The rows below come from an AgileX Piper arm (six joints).
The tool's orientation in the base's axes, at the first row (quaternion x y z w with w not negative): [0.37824, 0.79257, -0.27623, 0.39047]
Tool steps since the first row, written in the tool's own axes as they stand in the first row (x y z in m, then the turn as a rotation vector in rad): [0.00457, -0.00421, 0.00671, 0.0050, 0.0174, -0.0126]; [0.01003, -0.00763, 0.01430, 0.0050, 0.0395, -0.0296]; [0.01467, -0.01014, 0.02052, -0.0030, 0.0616, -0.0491]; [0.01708, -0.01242, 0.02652, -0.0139, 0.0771, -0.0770]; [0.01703, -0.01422, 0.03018, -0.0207, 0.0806, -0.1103]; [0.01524, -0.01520, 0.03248, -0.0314, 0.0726, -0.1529]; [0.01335, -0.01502, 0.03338, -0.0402, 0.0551, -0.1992]
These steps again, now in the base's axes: [-0.00255, -0.00553, -0.00682, 0.0070, 0.0209, 0.0002]; [-0.00446, -0.01092, -0.01497, 0.0180, 0.0458, 0.0063]; [-0.00585, -0.01511, -0.02183, 0.0313, 0.0694, 0.0203]; [-0.00624, -0.01986, -0.02676, 0.0370, 0.0944, 0.0423]; [-0.00618, -0.02357, -0.02844, 0.0290, 0.1182, 0.0655]; [-0.00531, -0.02650, -0.02807, 0.0093, 0.1408, 0.0986]; [-0.00402, -0.02778, -0.02702, -0.0203, 0.1616, 0.1335]
